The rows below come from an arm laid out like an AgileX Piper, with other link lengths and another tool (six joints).
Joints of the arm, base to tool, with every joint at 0 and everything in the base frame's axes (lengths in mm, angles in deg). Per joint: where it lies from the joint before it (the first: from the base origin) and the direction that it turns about. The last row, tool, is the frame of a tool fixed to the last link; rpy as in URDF.
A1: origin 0 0 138.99 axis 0 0 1
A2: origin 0 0 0 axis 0 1 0
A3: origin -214.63 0 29.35 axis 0 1 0
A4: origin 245.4 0 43.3 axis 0.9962 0 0.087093
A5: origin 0 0 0 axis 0 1 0
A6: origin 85.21 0 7.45 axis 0.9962 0 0.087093
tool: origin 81.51 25 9.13 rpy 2.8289 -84.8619 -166.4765
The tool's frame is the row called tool.
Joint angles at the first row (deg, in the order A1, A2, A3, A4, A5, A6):
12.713, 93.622, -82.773, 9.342, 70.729, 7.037
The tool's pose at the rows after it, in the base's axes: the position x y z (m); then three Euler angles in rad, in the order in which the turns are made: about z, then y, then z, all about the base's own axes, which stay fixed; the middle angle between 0 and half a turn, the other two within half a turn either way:
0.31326, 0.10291, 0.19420, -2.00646, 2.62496, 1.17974
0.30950, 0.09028, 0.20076, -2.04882, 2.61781, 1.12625
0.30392, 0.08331, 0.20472, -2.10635, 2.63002, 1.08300
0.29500, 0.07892, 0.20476, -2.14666, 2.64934, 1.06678
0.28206, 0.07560, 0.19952, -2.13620, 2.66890, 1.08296
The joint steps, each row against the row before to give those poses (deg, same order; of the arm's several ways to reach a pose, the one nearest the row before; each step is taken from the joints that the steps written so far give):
-3.176, -2.677, 2.524, -0.087, 0.094, -1.498
-2.143, -2.610, 1.559, 0.000, 0.000, -1.237
-0.536, -2.296, 1.454, -1.268, -0.001, -0.866
0.000, -2.447, 2.308, -1.266, -0.001, -1.060
0.000, -2.807, 3.720, -0.661, 0.000, -0.364

